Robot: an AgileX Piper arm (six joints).
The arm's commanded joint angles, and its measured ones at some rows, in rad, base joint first. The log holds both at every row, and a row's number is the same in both.
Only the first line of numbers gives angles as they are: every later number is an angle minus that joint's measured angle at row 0.
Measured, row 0:
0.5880, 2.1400, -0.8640, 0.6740, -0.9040, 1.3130
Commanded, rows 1 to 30:
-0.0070, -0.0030, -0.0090, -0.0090, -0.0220, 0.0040
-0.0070, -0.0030, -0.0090, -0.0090, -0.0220, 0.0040
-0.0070, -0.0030, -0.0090, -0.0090, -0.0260, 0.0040
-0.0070, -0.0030, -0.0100, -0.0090, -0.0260, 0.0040
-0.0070, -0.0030, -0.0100, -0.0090, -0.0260, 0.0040
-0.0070, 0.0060, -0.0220, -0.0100, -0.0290, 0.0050
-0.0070, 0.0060, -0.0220, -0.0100, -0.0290, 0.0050
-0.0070, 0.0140, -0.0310, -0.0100, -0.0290, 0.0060
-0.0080, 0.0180, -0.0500, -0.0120, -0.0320, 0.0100
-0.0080, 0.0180, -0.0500, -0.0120, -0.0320, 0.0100
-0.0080, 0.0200, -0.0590, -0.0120, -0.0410, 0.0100
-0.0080, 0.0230, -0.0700, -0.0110, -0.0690, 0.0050
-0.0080, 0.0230, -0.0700, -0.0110, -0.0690, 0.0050
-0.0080, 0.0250, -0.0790, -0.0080, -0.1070, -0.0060
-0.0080, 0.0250, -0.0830, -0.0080, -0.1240, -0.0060
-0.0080, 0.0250, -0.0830, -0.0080, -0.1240, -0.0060
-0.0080, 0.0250, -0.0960, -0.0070, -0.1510, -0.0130
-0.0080, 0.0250, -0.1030, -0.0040, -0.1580, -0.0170
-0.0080, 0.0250, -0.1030, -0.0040, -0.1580, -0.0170
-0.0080, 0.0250, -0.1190, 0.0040, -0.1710, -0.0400
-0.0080, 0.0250, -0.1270, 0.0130, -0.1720, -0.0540
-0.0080, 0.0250, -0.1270, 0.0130, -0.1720, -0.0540
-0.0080, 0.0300, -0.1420, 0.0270, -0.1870, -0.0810
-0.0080, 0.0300, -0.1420, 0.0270, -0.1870, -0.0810
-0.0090, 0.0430, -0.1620, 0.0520, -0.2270, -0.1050
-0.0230, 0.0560, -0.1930, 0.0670, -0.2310, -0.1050
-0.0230, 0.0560, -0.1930, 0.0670, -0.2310, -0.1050
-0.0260, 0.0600, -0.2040, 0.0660, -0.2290, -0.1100
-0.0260, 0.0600, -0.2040, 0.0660, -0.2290, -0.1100
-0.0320, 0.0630, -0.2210, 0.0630, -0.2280, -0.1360
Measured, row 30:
0.0130, 0.0730, -0.1190, 0.1600, -0.0100, -0.0960
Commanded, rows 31 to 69:
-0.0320, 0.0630, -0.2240, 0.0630, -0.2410, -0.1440
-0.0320, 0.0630, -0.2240, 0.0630, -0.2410, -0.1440
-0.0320, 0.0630, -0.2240, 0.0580, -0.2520, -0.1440
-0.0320, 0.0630, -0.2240, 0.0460, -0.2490, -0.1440
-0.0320, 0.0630, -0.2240, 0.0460, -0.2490, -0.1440
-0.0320, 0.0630, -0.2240, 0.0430, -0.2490, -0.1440
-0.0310, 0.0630, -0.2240, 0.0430, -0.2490, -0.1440
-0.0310, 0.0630, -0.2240, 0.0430, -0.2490, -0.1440
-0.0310, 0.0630, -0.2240, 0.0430, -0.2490, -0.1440
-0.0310, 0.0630, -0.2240, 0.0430, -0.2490, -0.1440
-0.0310, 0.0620, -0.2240, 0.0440, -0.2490, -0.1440
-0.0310, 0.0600, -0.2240, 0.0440, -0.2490, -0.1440
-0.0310, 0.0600, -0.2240, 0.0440, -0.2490, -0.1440
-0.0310, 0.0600, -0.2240, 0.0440, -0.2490, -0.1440
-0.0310, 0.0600, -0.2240, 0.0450, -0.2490, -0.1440
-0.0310, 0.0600, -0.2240, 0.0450, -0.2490, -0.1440
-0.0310, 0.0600, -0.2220, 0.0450, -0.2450, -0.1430
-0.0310, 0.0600, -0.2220, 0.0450, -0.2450, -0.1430
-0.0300, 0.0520, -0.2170, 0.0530, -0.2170, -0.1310
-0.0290, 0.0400, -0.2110, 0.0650, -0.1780, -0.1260
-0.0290, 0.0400, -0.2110, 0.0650, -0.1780, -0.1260
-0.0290, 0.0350, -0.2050, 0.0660, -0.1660, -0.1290
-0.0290, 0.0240, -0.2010, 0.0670, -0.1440, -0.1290
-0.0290, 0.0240, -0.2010, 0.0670, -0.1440, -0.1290
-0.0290, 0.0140, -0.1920, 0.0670, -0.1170, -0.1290
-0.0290, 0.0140, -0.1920, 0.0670, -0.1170, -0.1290
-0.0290, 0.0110, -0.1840, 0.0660, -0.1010, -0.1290
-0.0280, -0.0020, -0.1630, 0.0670, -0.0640, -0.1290
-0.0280, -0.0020, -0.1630, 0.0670, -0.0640, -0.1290
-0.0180, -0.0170, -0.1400, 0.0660, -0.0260, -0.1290
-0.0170, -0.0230, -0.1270, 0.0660, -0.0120, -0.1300
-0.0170, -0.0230, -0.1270, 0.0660, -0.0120, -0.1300
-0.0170, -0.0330, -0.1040, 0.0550, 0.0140, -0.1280
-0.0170, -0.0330, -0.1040, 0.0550, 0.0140, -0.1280
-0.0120, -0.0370, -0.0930, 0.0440, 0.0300, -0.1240
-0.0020, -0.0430, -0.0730, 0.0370, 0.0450, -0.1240
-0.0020, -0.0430, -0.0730, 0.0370, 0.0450, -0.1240
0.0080, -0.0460, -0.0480, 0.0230, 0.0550, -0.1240
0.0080, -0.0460, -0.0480, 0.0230, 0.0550, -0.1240
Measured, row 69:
-0.0070, -0.0130, -0.0590, 0.1000, 0.1020, -0.1300
